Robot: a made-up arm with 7 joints.
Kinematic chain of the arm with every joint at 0, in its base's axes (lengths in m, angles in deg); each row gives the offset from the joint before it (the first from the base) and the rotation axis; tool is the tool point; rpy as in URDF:
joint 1: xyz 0 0 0.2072 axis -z
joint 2: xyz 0 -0.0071 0.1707 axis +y
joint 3: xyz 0 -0.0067 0.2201 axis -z
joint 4: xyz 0 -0.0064 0.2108 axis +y
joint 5: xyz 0 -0.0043 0.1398 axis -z
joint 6: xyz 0 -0.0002 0.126 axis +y
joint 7: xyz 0 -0.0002 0.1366 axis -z
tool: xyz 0 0 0 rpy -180 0 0
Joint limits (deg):
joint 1: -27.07..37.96
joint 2: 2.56..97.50
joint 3: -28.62..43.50
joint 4: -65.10..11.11
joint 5: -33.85..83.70
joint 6: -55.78..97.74
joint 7: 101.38..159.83
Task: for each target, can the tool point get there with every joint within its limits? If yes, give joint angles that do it. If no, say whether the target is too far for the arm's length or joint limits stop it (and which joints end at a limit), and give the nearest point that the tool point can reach.
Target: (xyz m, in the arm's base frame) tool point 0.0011 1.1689 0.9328
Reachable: no: too far | nearest point 0.2448 0.4371 0.8120 | short by 0.781 m
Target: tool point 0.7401 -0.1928 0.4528
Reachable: yes | joints 8.28 86.55 -1.62 -25.20 27.26 69.37 120.63
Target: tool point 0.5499 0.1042 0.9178
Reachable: yes | joints -10.34 54.33 -7.18 -35.42 -21.67 57.50 126.45
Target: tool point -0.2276 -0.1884 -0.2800
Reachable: no: joint limits stop it (at a limit: joint 1, joint 2, joint 4, joint 6) | nearest point 0.4377 -0.4475 0.1271 | short by 0.822 m
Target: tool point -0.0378 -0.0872 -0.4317
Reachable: no: joint limits stop it (at a limit: joint 1, joint 2, joint 4, joint 6) | nearest point 0.4685 -0.4054 0.1141 | short by 0.810 m
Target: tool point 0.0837 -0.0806 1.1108
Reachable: yes | joints -2.50 19.00 16.47 -39.63 52.39 71.65 145.13
